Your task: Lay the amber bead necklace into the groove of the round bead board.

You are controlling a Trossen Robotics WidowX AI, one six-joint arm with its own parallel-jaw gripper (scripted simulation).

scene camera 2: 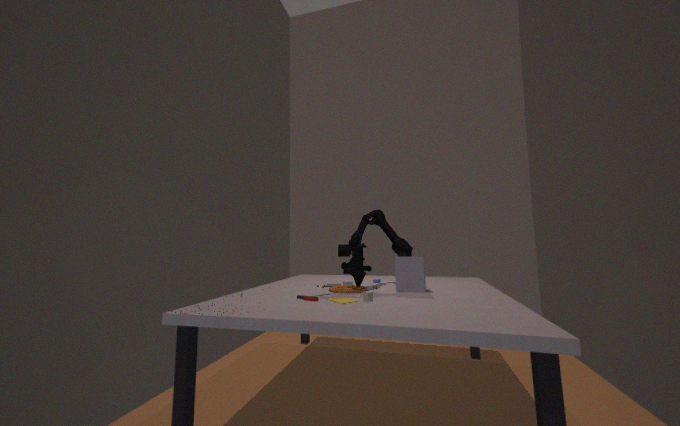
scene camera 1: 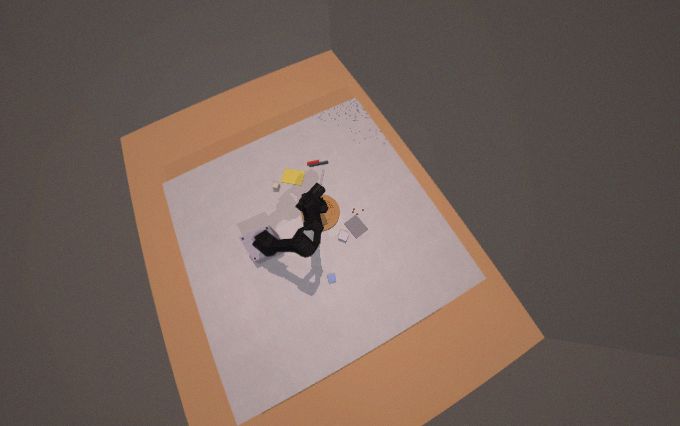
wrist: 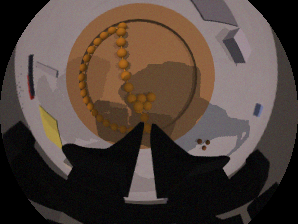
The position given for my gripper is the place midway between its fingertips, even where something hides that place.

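What I can see here is my gripper (wrist: 147, 126), and there's a round bead board (wrist: 156, 65) as well.
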